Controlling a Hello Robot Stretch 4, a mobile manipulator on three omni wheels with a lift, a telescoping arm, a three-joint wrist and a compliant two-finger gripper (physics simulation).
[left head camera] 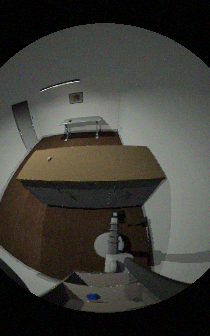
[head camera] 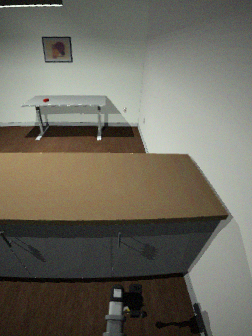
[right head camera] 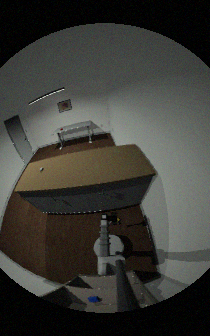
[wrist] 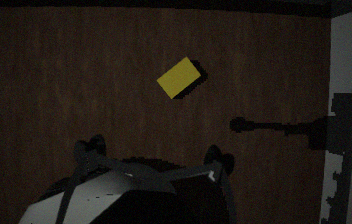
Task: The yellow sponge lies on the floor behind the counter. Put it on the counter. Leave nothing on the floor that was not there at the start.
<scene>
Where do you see a counter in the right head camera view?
At 109, 177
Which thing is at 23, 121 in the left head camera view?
A door.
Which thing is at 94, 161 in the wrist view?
My gripper.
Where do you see a table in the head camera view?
54, 100
</scene>
